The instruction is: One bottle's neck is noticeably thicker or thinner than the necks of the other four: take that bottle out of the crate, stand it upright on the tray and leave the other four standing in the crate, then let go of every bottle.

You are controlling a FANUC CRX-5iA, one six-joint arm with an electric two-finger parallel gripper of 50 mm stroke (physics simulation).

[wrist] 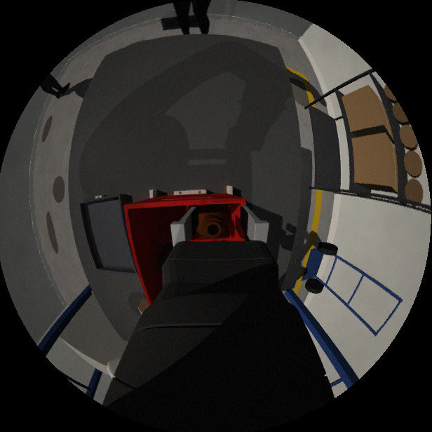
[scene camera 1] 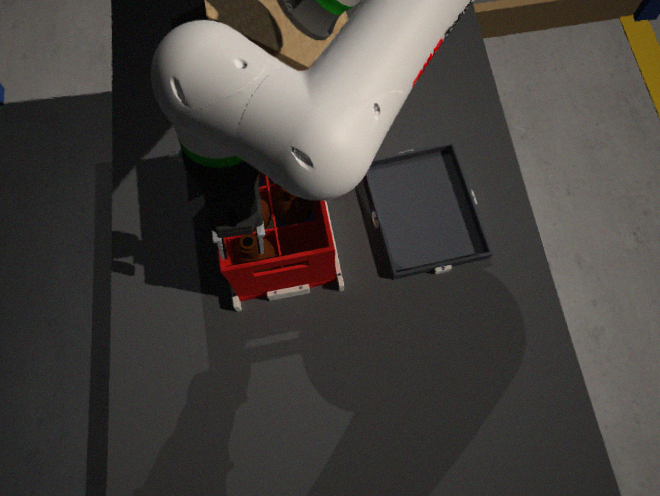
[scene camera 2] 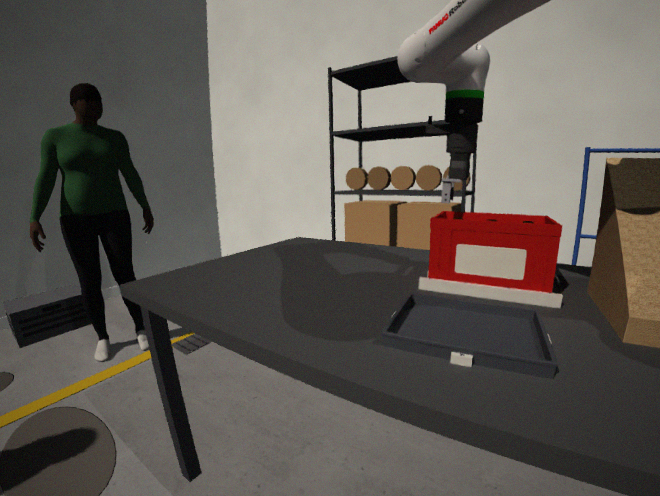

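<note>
The red crate stands on the table with brown bottles in its compartments. One brown bottle stands upright in the front left corner compartment in scene view 1. My gripper is open, with a finger on either side of that bottle's neck at the height of the crate's top. Other bottles show behind the divider, partly hidden by the arm. The front right compartment in scene view 1 holds no bottle. The dark tray holds no bottle.
The tray stands beside the crate, with a gap of table between them. White blocks line the crate's foot. A cardboard box stands on the table behind. A person stands beyond the table.
</note>
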